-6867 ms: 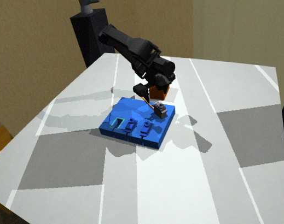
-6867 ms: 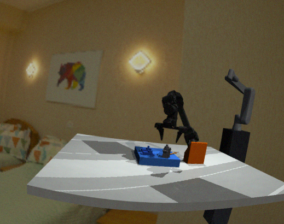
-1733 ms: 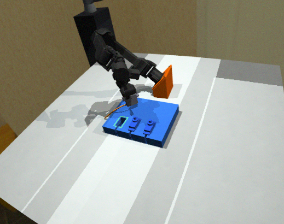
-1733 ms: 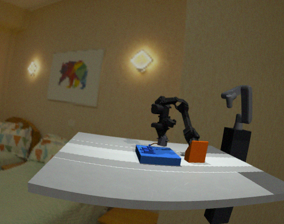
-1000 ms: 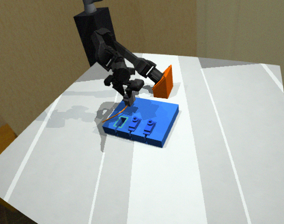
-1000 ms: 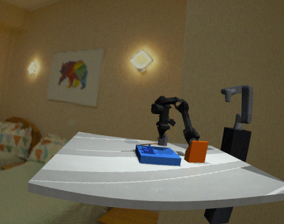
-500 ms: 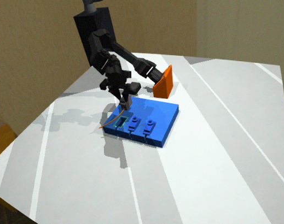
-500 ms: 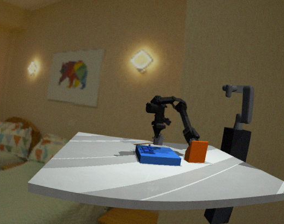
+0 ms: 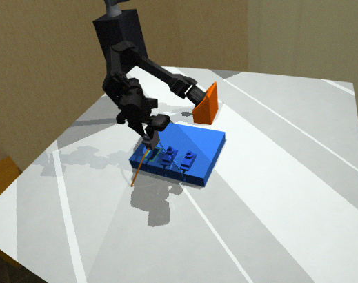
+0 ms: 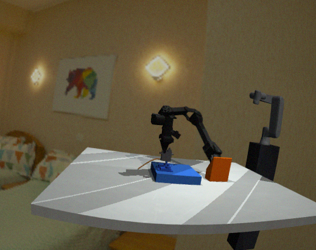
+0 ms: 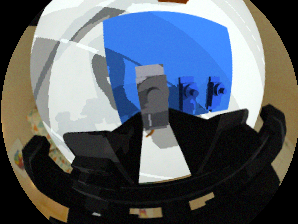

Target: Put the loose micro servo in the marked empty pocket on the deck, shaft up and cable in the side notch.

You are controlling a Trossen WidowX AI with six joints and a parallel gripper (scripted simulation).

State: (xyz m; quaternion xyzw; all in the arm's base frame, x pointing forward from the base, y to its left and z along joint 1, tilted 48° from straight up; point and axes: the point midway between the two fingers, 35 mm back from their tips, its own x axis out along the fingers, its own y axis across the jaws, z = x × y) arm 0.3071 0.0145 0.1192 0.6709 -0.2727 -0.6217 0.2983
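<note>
My gripper tip is now 10 cm past the blue deck, 10 cm above it and 7 cm to the right of it.
</note>
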